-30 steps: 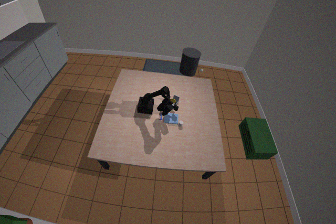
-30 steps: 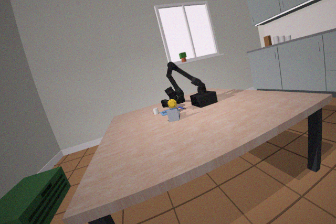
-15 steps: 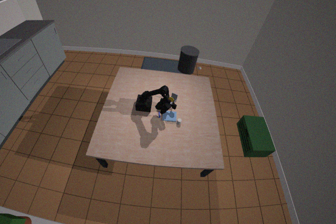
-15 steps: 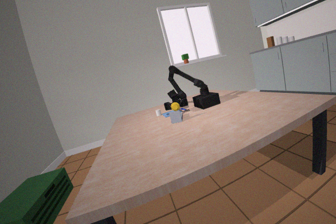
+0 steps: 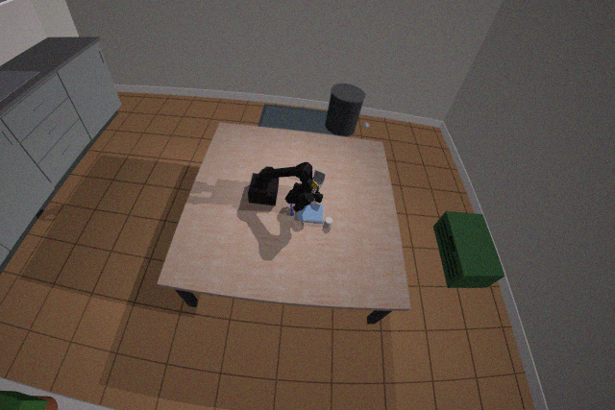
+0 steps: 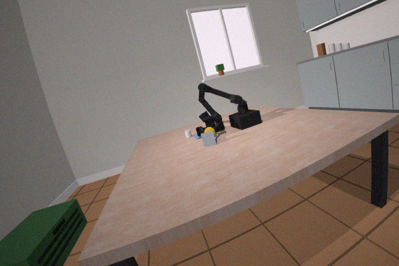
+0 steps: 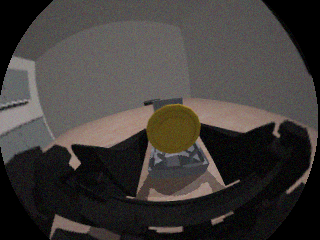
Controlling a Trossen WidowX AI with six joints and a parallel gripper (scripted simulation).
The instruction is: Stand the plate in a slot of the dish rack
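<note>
Now: gripper tip 10 mm to the left of the yellow plate. From my gripper tip the other things lie so: grey dish rack: 10 mm ahead, 20 mm to the left, 30 mm below; then small blue utensil: 100 mm behind, 200 mm to the right, 50 mm below; then light blue mat: 10 mm ahead, 180 mm to the right, 50 mm below.
</note>
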